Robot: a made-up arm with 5 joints. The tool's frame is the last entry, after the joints.
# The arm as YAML. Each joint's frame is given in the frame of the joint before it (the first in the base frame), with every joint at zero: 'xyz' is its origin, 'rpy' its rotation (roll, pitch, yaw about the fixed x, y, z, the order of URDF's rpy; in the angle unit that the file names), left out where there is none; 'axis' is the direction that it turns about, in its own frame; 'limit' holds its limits. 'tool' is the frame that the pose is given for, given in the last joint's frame.
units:
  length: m
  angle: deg
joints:
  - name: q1
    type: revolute
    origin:
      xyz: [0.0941, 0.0, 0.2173]
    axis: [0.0, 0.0, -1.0]
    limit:
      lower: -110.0
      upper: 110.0
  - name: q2
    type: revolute
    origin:
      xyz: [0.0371, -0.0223, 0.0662]
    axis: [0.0, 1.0, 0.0]
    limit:
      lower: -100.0
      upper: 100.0
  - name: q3
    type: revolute
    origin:
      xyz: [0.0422, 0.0, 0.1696]
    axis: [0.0, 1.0, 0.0]
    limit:
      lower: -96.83
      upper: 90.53
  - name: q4
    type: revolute
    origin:
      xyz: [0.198, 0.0, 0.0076]
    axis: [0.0, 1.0, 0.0]
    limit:
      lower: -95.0
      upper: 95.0
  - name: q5
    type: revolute
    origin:
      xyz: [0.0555, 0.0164, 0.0]
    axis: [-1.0, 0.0, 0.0]
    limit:
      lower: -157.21
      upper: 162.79
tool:
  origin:
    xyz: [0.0, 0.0, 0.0]
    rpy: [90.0, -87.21, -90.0]
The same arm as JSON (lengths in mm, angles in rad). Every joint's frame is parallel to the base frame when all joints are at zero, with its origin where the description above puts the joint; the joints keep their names.
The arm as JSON. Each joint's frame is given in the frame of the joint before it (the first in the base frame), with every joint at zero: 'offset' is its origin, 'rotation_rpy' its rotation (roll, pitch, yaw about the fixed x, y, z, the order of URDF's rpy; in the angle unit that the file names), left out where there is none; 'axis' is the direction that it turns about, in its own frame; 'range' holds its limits. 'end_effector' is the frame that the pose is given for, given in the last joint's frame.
{
  "length_unit": "mm",
  "angle_unit": "rad",
  "chain": [
    {
      "id": "q1",
      "offset": [
        94.1,
        0.0,
        217.3
      ],
      "axis": "-z",
      "range": [
        -1.9199,
        1.9199
      ]
    },
    {
      "id": "q2",
      "offset": [
        37.1,
        -22.3,
        66.2
      ],
      "axis": "+y",
      "range": [
        -1.7453,
        1.7453
      ]
    },
    {
      "id": "q3",
      "offset": [
        42.2,
        0.0,
        169.6
      ],
      "axis": "+y",
      "range": [
        -1.69,
        1.58
      ]
    },
    {
      "id": "q4",
      "offset": [
        198.0,
        0.0,
        7.6
      ],
      "axis": "+y",
      "range": [
        -1.6581,
        1.6581
      ]
    },
    {
      "id": "q5",
      "offset": [
        55.5,
        16.4,
        0.0
      ],
      "axis": "-x",
      "range": [
        -2.7438,
        2.8412
      ]
    }
  ],
  "end_effector": {
    "offset": [
      0.0,
      0.0,
      0.0
    ],
    "rotation_rpy": [
      1.5708,
      -1.5221,
      -1.5708
    ]
  }
}

